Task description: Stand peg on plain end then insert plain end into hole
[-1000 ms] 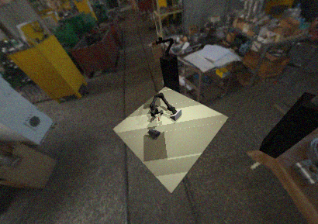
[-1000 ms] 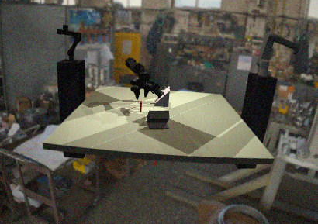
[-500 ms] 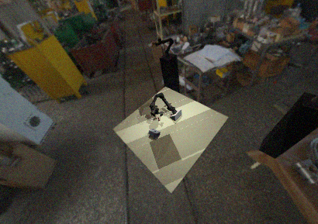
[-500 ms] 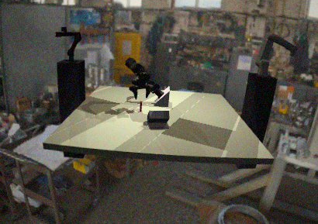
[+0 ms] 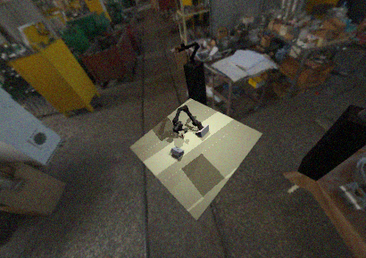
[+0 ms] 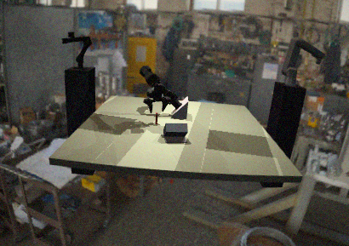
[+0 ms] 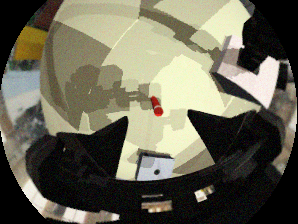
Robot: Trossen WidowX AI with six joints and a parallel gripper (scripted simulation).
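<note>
The red peg lies 30 mm below my gripper tip. The rest, counted from my gripper tip: sloped panel (230 mm ahead, 120 mm to the left, 40 mm below).
</note>
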